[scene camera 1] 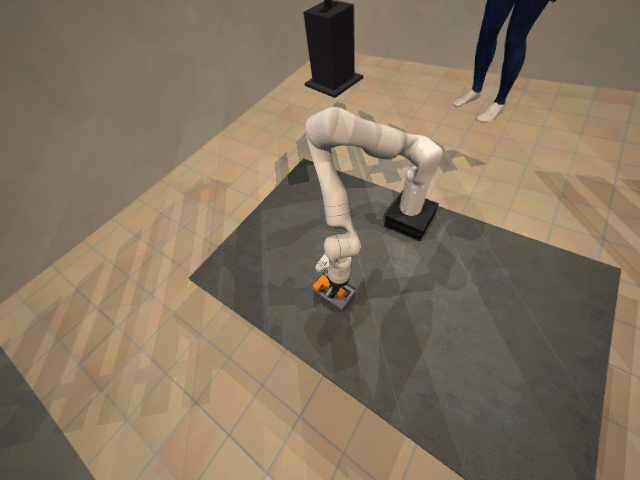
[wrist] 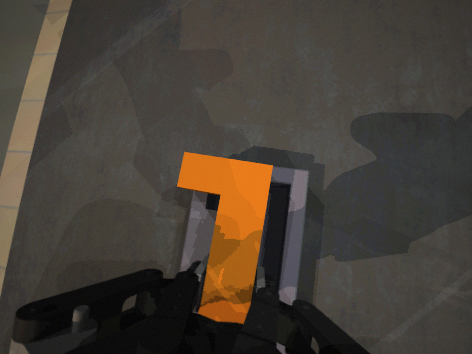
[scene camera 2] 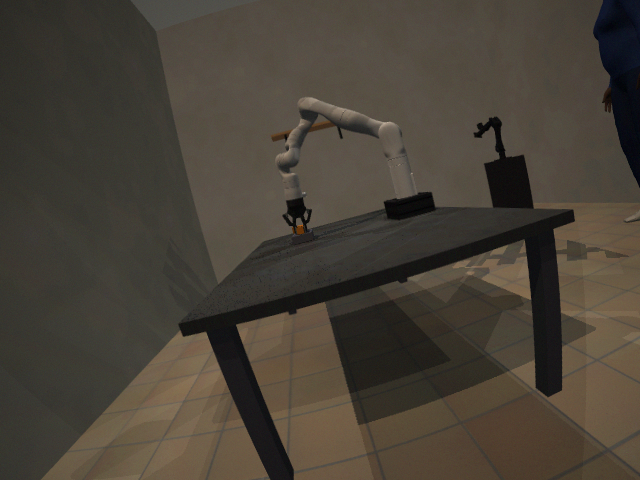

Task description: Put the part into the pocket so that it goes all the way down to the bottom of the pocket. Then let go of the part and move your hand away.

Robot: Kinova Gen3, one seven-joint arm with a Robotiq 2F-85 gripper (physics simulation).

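Seen in the pictures: gripper, between the fingertips: (scene camera 1: 336,292) (wrist: 232,273) (scene camera 2: 301,233); arm's base, origin of its link: (scene camera 1: 410,207) (scene camera 2: 406,196).
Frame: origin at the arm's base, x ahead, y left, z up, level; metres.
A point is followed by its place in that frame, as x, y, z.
Note:
The orange L-shaped part (scene camera 1: 321,283) {0.511, -0.043, -0.011} (scene camera 2: 298,229) {0.493, 0.045, -0.020} (wrist: 242,210) {0.493, -0.033, -0.012} is held between the fingers of my gripper (scene camera 1: 332,292) {0.491, 0.015, -0.044} (scene camera 2: 300,231) {0.491, 0.015, -0.044} (wrist: 232,273) {0.491, 0.015, -0.044}, over the grey block (scene camera 1: 329,302) {0.534, 0.015, -0.062} (scene camera 2: 302,238) {0.482, 0.069, -0.061} (wrist: 299,200) {0.457, -0.052, -0.043}. In the wrist view the part covers the block's upper-left corner, and its short arm sticks out past the left rim. A dark strip of the pocket (wrist: 277,225) {0.466, -0.028, -0.074} shows along the right side of the long arm. A small dark bit shows below the short arm. The part is off to the left of the pocket and overlaps the rim. Its height above the rim and the pocket's bottom are hidden.
The block stands on the dark table top (scene camera 1: 465,335) {0.302, 0.438, -0.079} (scene camera 2: 330,263) {0.312, 0.623, -0.079} (wrist: 375,60) {0.410, -0.211, -0.079}. The black robot base (scene camera 1: 410,219) {0.054, 0.037, -0.001} (scene camera 2: 409,205) {0.013, 0.098, -0.032} stands farther back on it. A black pedestal (scene camera 1: 330,49) (scene camera 2: 509,180) and a person (scene camera 1: 496,56) (scene camera 2: 622,62) are beyond the table.

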